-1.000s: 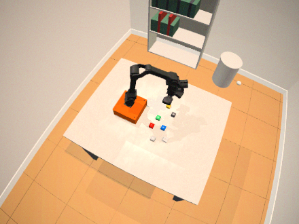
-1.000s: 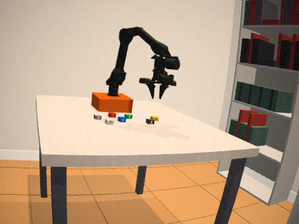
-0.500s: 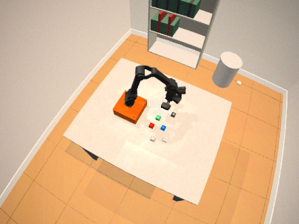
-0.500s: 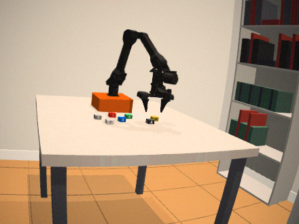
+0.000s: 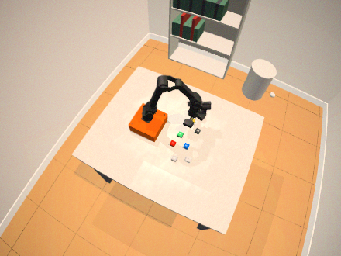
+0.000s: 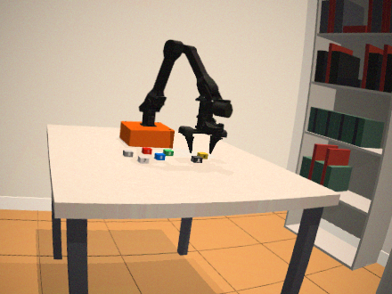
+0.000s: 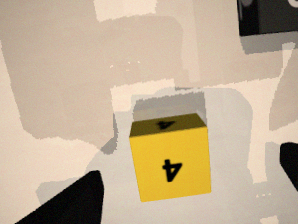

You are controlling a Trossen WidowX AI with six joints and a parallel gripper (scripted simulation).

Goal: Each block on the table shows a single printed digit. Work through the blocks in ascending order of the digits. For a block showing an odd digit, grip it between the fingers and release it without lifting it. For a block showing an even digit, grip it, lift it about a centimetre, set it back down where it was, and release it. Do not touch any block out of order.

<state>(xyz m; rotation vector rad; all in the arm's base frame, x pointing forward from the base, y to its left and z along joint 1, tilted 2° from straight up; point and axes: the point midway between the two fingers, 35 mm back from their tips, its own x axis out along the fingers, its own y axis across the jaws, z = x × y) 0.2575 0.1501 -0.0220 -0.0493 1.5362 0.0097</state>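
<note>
Now: gripper tip 1 cm to the right of the yellow block and 1 cm above it. Also, from my gripper tip: green block 2 cm behind, 12 cm to the right, 1 cm below; black block 7 cm ahead, 4 cm to the right, 1 cm below; blue block 5 cm ahead, 18 cm to the right, 1 cm below.
</note>
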